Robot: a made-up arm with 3 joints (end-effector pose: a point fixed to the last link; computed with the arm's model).
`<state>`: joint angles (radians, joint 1 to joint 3).
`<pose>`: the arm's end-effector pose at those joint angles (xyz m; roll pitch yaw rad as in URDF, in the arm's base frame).
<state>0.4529 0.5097 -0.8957</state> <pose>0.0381 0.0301 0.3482 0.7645 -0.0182 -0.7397</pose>
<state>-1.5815 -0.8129 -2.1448</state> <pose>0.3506 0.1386 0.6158 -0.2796 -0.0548 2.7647</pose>
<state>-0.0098 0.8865 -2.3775</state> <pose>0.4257 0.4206 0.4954 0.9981 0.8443 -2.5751</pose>
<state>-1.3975 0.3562 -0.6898</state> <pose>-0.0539 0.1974 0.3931 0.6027 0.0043 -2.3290</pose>
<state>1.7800 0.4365 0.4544</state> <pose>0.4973 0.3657 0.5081 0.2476 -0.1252 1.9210</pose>
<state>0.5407 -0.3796 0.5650</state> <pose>0.5890 -0.0613 0.4134 0.6219 0.4987 1.2554</pose>
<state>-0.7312 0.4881 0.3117</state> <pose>-0.0941 -0.2656 0.4867 0.2947 -0.1866 -0.7514</pose>
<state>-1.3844 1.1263 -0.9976</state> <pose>0.1443 0.0812 0.2345 1.3213 -0.1213 -2.9791</pose>
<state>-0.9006 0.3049 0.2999</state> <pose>-0.1420 -0.2465 0.4851 0.3209 -0.0252 -0.8526</pose>
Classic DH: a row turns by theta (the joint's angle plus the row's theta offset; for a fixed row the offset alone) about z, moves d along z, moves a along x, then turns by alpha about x. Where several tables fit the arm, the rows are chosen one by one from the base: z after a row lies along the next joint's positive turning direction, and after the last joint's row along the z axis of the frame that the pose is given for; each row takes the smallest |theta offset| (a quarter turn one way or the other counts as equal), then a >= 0, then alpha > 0; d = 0 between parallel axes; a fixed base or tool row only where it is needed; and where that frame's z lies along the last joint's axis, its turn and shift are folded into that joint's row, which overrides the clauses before.
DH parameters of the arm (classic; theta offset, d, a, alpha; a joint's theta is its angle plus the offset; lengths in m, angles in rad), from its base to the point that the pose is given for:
base (fixed): 0.8313 0 0.1571 0
joint 1: -0.9526 0.5135 0.168 2.0341
joint 2: 0 0.0077 0.0861 -2.0341
joint 3: 0.5418 -0.5252 -0.3091 0.4513
tool (fixed): -0.5753 0.5453 0 0

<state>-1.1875 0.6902 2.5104</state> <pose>0.3219 -0.4134 0.7375 -0.1403 0.6353 0.6647</pose>
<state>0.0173 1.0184 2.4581</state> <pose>0.5936 0.0633 0.8493 -0.5189 0.6590 1.4534</pose>
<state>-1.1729 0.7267 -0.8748</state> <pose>0.0475 0.1622 0.3014 0.9331 -0.1127 -2.4559</pose>
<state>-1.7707 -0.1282 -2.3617</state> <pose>0.4109 -0.0655 0.4848 0.3012 0.1608 2.0835</pose>
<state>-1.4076 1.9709 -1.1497</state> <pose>0.2040 -0.1870 0.2535 2.1048 0.1262 2.8481</pose>
